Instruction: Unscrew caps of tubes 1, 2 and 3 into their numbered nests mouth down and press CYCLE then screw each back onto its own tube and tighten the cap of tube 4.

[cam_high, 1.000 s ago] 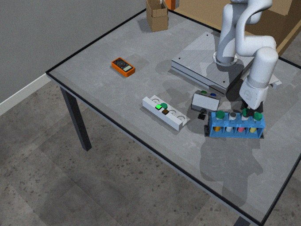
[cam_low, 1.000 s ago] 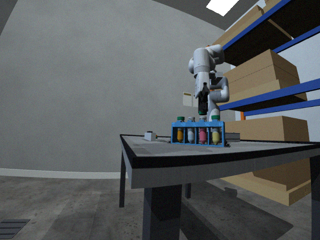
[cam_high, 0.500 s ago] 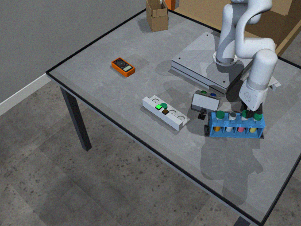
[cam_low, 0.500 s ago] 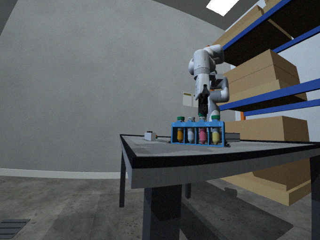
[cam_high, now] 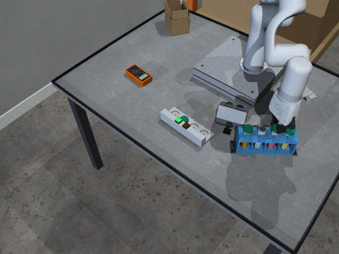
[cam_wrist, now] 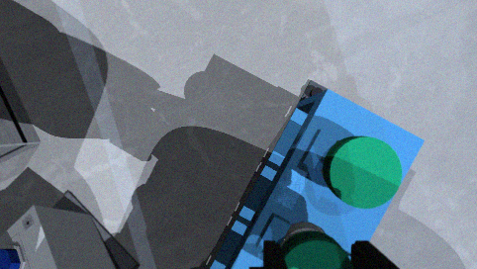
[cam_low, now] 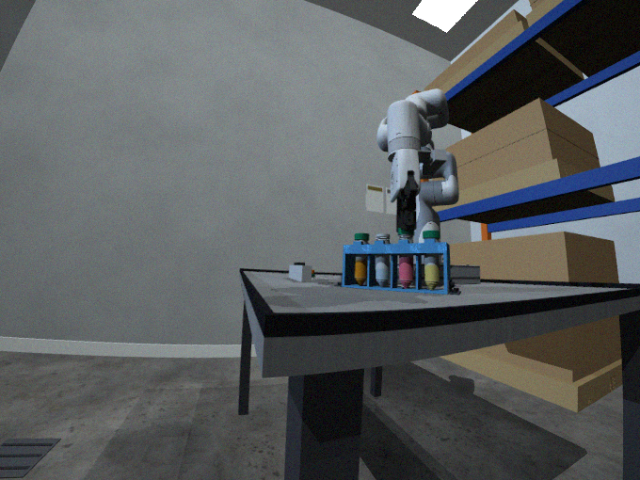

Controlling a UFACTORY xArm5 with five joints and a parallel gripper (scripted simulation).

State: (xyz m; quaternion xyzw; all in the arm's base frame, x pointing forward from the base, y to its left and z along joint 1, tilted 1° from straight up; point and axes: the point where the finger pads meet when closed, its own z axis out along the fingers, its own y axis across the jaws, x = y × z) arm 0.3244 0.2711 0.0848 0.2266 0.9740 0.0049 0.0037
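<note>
Right now the threaded neck is 30 mm ahead of my hand, 40 mm to the right of it and 30 mm below it. Also, from my hand: green key 50 mm behind, 230 mm to the right, 80 mm below; blue key 60 mm behind, 180 mm to the right, 80 mm below; key housing 40 mm behind, 210 mm to the right, 90 mm below.
</note>
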